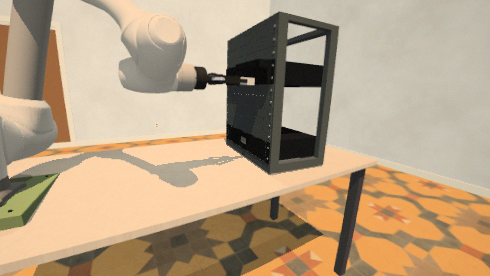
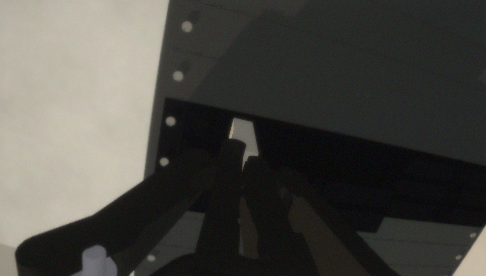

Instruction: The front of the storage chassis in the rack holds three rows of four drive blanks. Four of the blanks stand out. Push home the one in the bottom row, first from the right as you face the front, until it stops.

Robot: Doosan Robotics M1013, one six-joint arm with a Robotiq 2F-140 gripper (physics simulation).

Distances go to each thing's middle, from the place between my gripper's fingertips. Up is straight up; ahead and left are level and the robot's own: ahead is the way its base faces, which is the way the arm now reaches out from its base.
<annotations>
I see the rack (image 1: 254, 128) 180 mm ahead of my hand, 150 mm to the left of it and 60 mm below it.
</annotations>
